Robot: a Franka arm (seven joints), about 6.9 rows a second.
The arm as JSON. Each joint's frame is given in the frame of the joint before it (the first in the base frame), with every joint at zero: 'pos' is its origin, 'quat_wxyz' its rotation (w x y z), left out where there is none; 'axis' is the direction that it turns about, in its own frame. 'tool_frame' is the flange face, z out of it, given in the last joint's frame.
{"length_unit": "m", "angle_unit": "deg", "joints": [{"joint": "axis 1", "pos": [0.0, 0.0, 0.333], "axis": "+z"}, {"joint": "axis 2", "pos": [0.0, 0.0, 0.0], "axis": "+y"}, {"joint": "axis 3", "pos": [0.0, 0.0, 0.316], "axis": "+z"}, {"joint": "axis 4", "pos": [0.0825, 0.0, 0.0], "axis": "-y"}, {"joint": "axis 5", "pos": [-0.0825, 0.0, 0.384], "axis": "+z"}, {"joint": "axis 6", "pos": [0.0, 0.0, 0.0], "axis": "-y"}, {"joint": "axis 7", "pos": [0.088, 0.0, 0.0], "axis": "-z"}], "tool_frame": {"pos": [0.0, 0.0, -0.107], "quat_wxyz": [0.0, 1.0, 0.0, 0.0]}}
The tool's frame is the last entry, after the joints.
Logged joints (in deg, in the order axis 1, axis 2, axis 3, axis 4, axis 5, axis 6, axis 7), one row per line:
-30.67, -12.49, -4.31, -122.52, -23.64, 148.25, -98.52
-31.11, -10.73, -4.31, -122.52, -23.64, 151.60, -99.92
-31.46, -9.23, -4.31, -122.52, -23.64, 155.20, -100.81
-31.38, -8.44, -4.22, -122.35, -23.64, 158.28, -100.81
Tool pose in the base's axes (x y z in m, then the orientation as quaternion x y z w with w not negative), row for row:
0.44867, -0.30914, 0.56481, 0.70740, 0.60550, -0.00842, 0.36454
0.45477, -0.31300, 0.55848, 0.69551, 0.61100, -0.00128, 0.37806
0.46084, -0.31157, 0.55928, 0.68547, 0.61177, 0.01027, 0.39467
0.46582, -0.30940, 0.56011, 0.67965, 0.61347, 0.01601, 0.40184
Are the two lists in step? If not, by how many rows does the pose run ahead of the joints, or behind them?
The pose runs 1 row ahead of the joints: the pose in row i belongs to the joints in row i + 1.
